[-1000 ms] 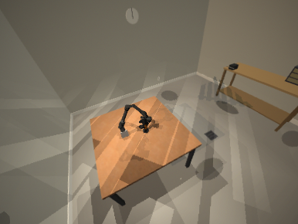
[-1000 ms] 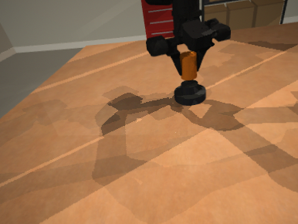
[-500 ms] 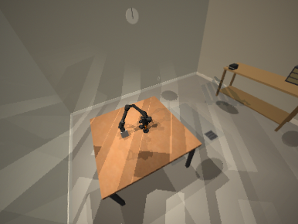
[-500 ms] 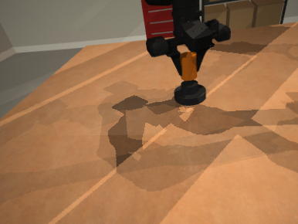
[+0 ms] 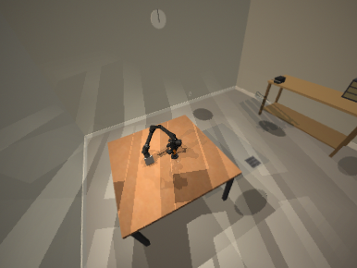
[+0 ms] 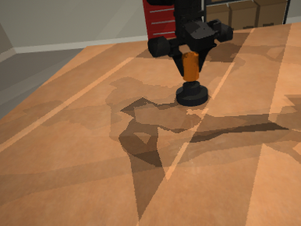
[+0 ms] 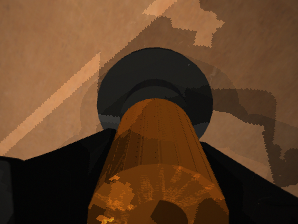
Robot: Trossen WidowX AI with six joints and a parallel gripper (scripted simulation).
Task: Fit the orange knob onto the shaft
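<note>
The orange knob is 2 cm above my gripper tip. Round my gripper tip: dark round pedestal (4 cm below).
</note>
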